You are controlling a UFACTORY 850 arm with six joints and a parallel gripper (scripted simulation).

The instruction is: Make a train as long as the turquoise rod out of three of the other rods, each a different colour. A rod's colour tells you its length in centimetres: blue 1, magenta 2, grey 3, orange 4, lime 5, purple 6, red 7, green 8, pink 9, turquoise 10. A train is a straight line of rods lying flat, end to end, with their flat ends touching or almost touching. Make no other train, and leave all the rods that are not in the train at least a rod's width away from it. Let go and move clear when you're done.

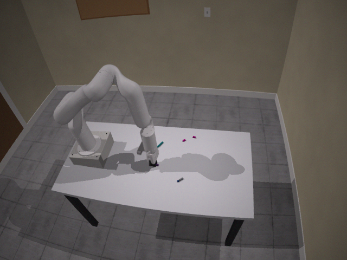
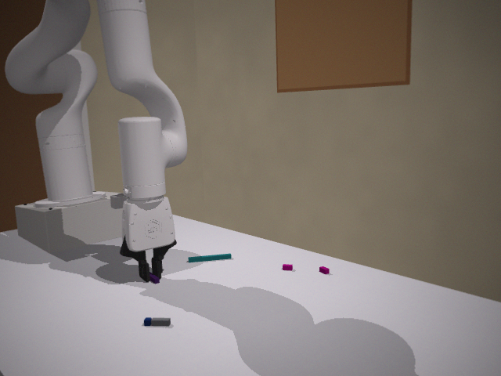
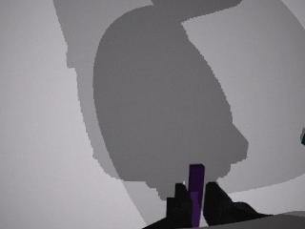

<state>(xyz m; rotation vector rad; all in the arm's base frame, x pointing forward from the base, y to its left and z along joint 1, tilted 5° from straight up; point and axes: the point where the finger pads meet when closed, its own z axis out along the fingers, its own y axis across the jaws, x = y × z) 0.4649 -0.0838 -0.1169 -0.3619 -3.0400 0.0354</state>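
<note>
Now: hand 20 mm above the purple rod. From my hand the other things lie so: blue rod: 170 mm ahead, 130 mm to the right, 20 mm below; then turquoise rod: 160 mm to the left, 20 mm below, 10 mm ahead; then grey rod: 180 mm ahead, 120 mm to the right, 20 mm below.
</note>
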